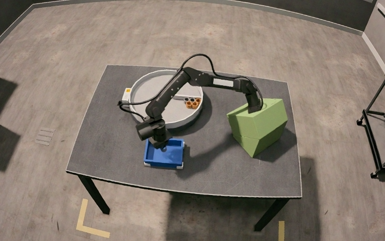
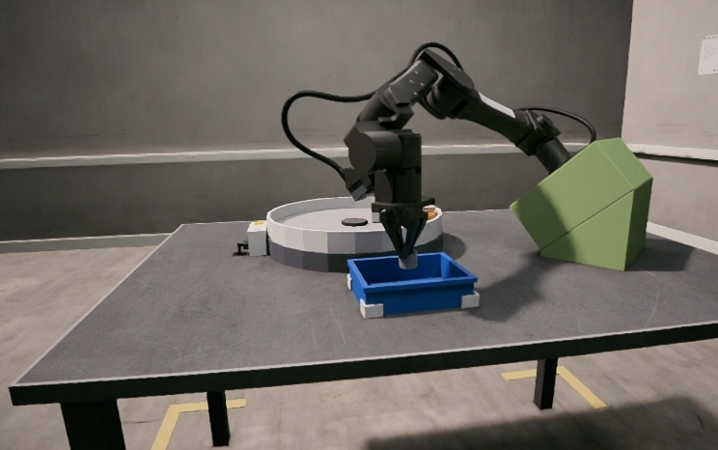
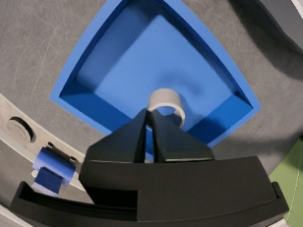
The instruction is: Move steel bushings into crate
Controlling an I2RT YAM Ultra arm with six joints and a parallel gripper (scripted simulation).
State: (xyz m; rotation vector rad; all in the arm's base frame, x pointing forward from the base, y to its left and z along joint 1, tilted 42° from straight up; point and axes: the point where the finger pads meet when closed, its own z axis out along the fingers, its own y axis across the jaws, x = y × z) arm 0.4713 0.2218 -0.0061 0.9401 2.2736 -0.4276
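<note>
Now: hand 1 cm past the blue crate, 1 cm to the left of it and 6 cm above it. Round my hand: round turntable: 1 cm behind, 36 cm to the right, 3 cm below.
</note>
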